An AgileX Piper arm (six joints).
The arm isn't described. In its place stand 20 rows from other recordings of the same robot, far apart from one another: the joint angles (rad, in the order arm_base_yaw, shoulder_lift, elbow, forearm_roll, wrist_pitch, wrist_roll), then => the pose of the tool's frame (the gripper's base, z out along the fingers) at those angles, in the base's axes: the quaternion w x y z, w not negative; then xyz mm.
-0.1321, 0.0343, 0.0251, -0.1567, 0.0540, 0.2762 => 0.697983 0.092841 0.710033 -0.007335 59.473 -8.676 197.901
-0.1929, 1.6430, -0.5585, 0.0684, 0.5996, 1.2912 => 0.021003 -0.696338 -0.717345 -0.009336 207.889 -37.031 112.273
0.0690, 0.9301, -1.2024, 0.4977, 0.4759, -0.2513 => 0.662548 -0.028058 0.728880 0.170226 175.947 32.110 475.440
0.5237, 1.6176, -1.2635, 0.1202, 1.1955, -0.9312 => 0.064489 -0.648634 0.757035 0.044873 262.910 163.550 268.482
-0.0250, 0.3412, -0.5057, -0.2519, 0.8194, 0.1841 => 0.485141 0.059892 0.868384 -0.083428 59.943 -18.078 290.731
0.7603, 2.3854, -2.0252, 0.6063, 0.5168, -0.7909 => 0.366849 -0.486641 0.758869 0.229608 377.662 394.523 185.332
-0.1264, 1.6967, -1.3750, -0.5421, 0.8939, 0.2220 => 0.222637 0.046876 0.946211 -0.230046 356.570 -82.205 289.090
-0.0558, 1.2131, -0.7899, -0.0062, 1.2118, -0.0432 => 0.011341 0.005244 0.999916 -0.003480 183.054 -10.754 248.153
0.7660, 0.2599, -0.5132, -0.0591, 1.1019, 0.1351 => 0.367135 -0.286860 0.872894 0.144842 26.273 18.620 274.705
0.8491, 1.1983, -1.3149, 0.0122, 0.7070, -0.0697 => 0.468458 -0.379944 0.772485 0.198636 167.280 191.166 428.491
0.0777, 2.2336, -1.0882, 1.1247, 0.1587, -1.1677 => 0.218390 -0.076777 0.970096 0.072974 382.842 42.820 32.757
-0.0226, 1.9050, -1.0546, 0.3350, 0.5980, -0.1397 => 0.111540 0.069613 0.986359 0.099044 346.703 9.011 132.719
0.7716, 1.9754, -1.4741, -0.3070, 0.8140, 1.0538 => 0.203883 0.053296 0.975974 0.055375 312.769 276.361 203.756
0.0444, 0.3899, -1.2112, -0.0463, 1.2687, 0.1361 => 0.568532 0.044585 0.820930 0.029267 -24.383 -5.108 445.298
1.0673, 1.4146, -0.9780, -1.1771, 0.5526, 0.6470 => 0.504025 -0.506895 0.695228 -0.075333 185.240 244.854 299.056
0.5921, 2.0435, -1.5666, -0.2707, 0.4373, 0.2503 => 0.368521 -0.248755 0.893834 0.058090 391.933 251.195 216.257
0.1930, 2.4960, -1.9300, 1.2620, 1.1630, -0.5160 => 0.057409 -0.042794 0.844591 0.530603 477.235 174.359 126.897
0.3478, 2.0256, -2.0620, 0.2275, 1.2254, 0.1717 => 0.194137 -0.072464 0.963706 0.168316 412.462 170.075 333.478
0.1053, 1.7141, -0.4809, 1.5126, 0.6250, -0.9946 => 0.082301 0.128029 0.927396 0.341718 222.661 76.983 109.074
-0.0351, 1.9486, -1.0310, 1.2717, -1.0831, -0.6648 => 0.562802 0.403827 0.649678 -0.313201 368.773 -89.818 185.469
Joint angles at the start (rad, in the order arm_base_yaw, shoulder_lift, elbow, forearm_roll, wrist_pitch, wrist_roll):
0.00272 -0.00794 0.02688 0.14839 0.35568 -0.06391
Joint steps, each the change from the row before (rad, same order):
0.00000 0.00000 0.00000 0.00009 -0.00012 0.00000
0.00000 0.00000 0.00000 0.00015 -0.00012 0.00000
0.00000 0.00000 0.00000 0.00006 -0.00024 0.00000
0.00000 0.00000 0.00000 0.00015 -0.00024 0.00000
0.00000 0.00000 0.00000 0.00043 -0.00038 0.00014
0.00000 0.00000 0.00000 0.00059 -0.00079 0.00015
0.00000 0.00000 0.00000 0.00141 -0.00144 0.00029
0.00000 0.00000 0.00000 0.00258 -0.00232 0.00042
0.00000 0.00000 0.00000 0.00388 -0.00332 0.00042
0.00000 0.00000 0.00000 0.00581 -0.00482 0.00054
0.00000 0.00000 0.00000 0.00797 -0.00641 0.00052
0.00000 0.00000 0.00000 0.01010 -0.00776 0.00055
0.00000 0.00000 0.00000 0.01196 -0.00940 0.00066
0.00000 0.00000 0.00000 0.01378 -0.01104 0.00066
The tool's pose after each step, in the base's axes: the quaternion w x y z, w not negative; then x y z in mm. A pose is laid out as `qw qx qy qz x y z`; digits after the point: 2 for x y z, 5 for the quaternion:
0.59858 0.01361 0.79974 0.04402 53.20 4.83 172.97
0.59862 0.01366 0.79970 0.04407 53.20 4.83 172.98
0.59872 0.01368 0.79963 0.04409 53.21 4.83 173.00
0.59881 0.01373 0.79955 0.04415 53.22 4.83 173.03
0.59896 0.01392 0.79943 0.04436 53.23 4.84 173.06
0.59926 0.01418 0.79918 0.04462 53.25 4.85 173.13
0.59981 0.01473 0.79872 0.04525 53.28 4.88 173.26
0.60070 0.01570 0.79797 0.04638 53.34 4.93 173.47
0.60197 0.01707 0.79689 0.04802 53.42 5.00 173.78
0.60380 0.01908 0.79531 0.05045 53.54 5.11 174.23
0.60622 0.02176 0.79318 0.05371 53.69 5.26 174.82
0.60912 0.02513 0.79057 0.05779 53.87 5.44 175.54
0.61259 0.02917 0.78738 0.06260 54.09 5.63 176.42
0.61663 0.03385 0.78358 0.06806 54.32 5.81 177.45

